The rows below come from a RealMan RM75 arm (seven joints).
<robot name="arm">
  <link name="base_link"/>
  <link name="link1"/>
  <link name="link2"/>
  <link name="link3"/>
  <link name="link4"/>
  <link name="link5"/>
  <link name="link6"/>
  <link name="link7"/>
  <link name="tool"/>
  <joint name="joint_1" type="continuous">
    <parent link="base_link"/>
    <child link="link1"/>
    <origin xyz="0 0 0.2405"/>
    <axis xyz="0 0 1"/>
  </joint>
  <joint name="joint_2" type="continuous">
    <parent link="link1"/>
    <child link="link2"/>
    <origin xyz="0 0 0"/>
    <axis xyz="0 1 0"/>
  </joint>
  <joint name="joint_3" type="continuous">
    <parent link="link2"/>
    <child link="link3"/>
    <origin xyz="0 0 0.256"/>
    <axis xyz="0 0 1"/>
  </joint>
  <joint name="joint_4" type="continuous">
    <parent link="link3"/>
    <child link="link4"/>
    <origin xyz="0 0 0"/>
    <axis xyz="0 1 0"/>
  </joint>
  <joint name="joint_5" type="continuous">
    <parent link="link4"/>
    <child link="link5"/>
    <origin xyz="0 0 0.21"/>
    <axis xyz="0 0 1"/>
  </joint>
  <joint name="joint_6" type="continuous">
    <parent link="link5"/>
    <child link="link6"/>
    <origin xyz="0 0 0"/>
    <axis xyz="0 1 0"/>
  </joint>
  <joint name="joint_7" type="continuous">
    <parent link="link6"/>
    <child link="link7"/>
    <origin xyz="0 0 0.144"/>
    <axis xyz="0 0 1"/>
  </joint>
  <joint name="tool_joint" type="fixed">
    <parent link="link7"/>
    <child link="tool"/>
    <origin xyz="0 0 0"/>
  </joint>
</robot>
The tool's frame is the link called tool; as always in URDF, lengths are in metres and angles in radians. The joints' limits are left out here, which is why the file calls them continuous.
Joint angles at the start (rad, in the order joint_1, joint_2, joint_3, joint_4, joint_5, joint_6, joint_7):
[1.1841, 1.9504, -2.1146, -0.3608, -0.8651, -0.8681, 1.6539]
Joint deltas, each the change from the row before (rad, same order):
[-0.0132, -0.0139, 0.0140, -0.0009, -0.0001, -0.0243, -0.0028]
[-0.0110, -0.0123, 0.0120, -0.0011, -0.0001, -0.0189, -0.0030]
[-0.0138, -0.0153, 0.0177, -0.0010, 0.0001, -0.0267, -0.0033]
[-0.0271, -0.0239, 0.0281, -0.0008, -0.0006, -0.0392, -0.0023]
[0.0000, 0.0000, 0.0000, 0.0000, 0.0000, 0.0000, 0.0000]
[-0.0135, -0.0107, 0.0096, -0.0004, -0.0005, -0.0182, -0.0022]
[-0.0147, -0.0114, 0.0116, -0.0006, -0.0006, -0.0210, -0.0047]
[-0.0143, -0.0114, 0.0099, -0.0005, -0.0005, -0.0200, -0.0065]
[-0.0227, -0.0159, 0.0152, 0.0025, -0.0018, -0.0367, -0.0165]
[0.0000, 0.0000, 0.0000, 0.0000, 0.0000, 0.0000, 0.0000]
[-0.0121, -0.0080, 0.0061, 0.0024, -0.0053, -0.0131, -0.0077]
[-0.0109, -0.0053, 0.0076, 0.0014, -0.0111, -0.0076, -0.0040]
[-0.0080, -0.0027, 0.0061, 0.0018, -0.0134, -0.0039, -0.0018]
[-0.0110, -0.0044, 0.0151, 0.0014, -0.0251, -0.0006, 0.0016]
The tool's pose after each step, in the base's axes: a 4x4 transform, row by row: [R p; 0 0 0 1], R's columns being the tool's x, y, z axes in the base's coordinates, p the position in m. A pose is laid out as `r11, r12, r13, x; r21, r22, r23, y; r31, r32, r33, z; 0, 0, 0, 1`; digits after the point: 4 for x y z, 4 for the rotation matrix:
0.9154, -0.3175, -0.2476, 0.0645; -0.2774, -0.9430, 0.1838, 0.4282; -0.2918, -0.0996, -0.9513, -0.0933; 0, 0, 0, 1
0.9109, -0.3241, -0.2552, 0.0683; -0.2834, -0.9412, 0.1838, 0.4297; -0.2998, -0.0951, -0.9492, -0.0873; 0, 0, 0, 1
0.9042, -0.3329, -0.2677, 0.0726; -0.2916, -0.9389, 0.1825, 0.4312; -0.3122, -0.0870, -0.9460, -0.0795; 0, 0, 0, 1
0.8907, -0.3540, -0.2852, 0.0821; -0.3111, -0.9321, 0.1856, 0.4333; -0.3315, -0.0766, -0.9403, -0.0670; 0, 0, 0, 1
0.8907, -0.3540, -0.2852, 0.0821; -0.3111, -0.9321, 0.1856, 0.4333; -0.3315, -0.0766, -0.9403, -0.0670; 0, 0, 0, 1
0.8858, -0.3619, -0.2906, 0.0873; -0.3188, -0.9295, 0.1855, 0.4335; -0.3372, -0.0717, -0.9387, -0.0617; 0, 0, 0, 1
0.8808, -0.3679, -0.2979, 0.0927; -0.3249, -0.9275, 0.1848, 0.4335; -0.3443, -0.0660, -0.9365, -0.0559; 0, 0, 0, 1
0.8773, -0.3716, -0.3038, 0.0983; -0.3286, -0.9263, 0.1842, 0.4334; -0.3499, -0.0618, -0.9348, -0.0502; 0, 0, 0, 1
0.8738, -0.3722, -0.3130, 0.1076; -0.3309, -0.9267, 0.1784, 0.4317; -0.3564, -0.0523, -0.9329, -0.0420; 0, 0, 0, 1
0.8738, -0.3722, -0.3130, 0.1076; -0.3309, -0.9267, 0.1784, 0.4317; -0.3564, -0.0523, -0.9329, -0.0420; 0, 0, 0, 1
0.8739, -0.3739, -0.3106, 0.1138; -0.3324, -0.9259, 0.1794, 0.4312; -0.3546, -0.0535, -0.9335, -0.0381; 0, 0, 0, 1
0.8747, -0.3769, -0.3048, 0.1196; -0.3350, -0.9245, 0.1816, 0.4306; -0.3503, -0.0567, -0.9349, -0.0354; 0, 0, 0, 1
0.8765, -0.3793, -0.2963, 0.1245; -0.3376, -0.9233, 0.1831, 0.4300; -0.3431, -0.0604, -0.9374, -0.0341; 0, 0, 0, 1
0.8781, -0.3860, -0.2827, 0.1312; -0.3428, -0.9198, 0.1911, 0.4302; -0.3338, -0.0709, -0.9400, -0.0315; 0, 0, 0, 1

